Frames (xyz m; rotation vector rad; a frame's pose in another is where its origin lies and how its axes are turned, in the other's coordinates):
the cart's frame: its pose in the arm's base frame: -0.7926 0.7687 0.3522 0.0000 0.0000 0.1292
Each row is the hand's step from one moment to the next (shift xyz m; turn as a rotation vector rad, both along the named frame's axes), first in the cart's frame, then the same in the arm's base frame.
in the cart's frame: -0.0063 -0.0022 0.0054 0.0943 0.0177 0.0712
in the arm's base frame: -0.0060 -0.0030 0.0054 0.0912 0.0297 0.0712
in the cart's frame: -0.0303 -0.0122 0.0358 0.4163 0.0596 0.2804
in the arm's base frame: -0.0285 -0.0160 0.0358 0.4052 0.1127 0.2804
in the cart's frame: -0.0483 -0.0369 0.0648 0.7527 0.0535 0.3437
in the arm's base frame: -0.0431 -0.0428 0.0648 0.7395 0.1500 0.3437
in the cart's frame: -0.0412 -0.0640 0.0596 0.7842 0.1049 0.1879
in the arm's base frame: -0.0326 -0.0688 0.0596 0.7641 0.2051 0.1879
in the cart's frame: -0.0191 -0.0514 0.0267 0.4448 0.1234 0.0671
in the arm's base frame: -0.0123 -0.0534 0.0267 0.4252 0.1797 0.0671
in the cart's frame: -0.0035 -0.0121 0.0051 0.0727 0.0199 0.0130
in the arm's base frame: -0.0019 -0.0125 0.0051 0.0695 0.0291 0.0130
